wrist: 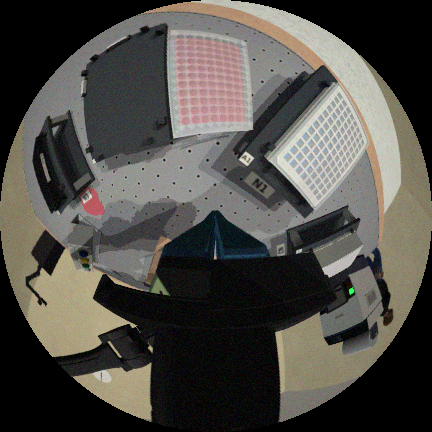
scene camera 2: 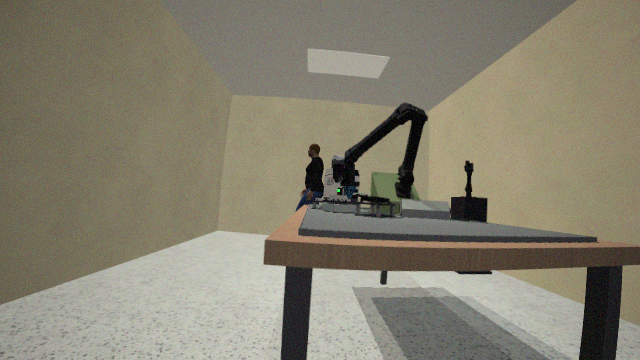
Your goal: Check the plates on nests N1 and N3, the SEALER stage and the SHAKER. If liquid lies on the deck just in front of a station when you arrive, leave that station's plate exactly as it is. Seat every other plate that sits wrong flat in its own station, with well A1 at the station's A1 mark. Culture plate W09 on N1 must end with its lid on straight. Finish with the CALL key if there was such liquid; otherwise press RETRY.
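Places are measured from the arm's base along level axes (x ahead, y left, z up), in millimetres.
Pixels of known places: gripper, fingertip midpoint: (wrist: 214,215) (scene camera 2: 349,199); arm's base, origin of the base link: (scene camera 2: 402,191).
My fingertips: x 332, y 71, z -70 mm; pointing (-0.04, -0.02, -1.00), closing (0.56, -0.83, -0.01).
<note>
For each thing: its top centre in the pictures, then the offset to it from my fingertips. "spot": a spot on its surface instead.
- white plate with bluish wells, middle of its top: (wrist: 335,146) dx +132, dy -49, dz -4 mm
- clear plate with pink wells, middle of its top: (wrist: 210,65) dx +110, dy +78, dz -15 mm
- dark clipped platform, surface spot: (wrist: 125,95) spot: dx +58, dy +132, dz -13 mm
- red puddle, middle of its top: (wrist: 97,206) dx -157, dy +178, dz -67 mm
- dark frame station, surface spot: (wrist: 48,167) spot: dx -59, dy +250, dz +5 mm
- dark open holder, middle of its top: (wrist: 329,255) dx +39, dy -250, dz -8 mm
- white device, surface spot: (wrist: 352,305) spot: dx +23, dy -547, dz +125 mm
- small box with coloured keys, surface spot: (wrist: 82,255) spot: dx -271, dy +191, dz +3 mm
My gripper (wrist: 214,215) (scene camera 2: 351,192) is shut and empty, above the deck. In the wrist view, nest N1 (wrist: 282,181) is dark, with an A1 tag at one corner. A white plate with bluish wells (wrist: 325,147) sits on it, toward the side away from that tag. A clear plate with pink wells (wrist: 210,82) lies along the right edge of a dark clipped platform (wrist: 125,95); its tilt is unclear. At the left, a red puddle (wrist: 94,204) lies on the deck at the near corner of a dark frame station (wrist: 49,167), by a small hard-to-read tag. SEALER and SHAKER names are not readable.
A dark open holder (wrist: 320,231) with a grey block stands at right, near a white device (wrist: 352,305) with a green light. A small box with coloured keys (wrist: 82,255) is at lower left, near a black box (wrist: 47,251). A person (scene camera 2: 314,172) stands behind the table.
</note>
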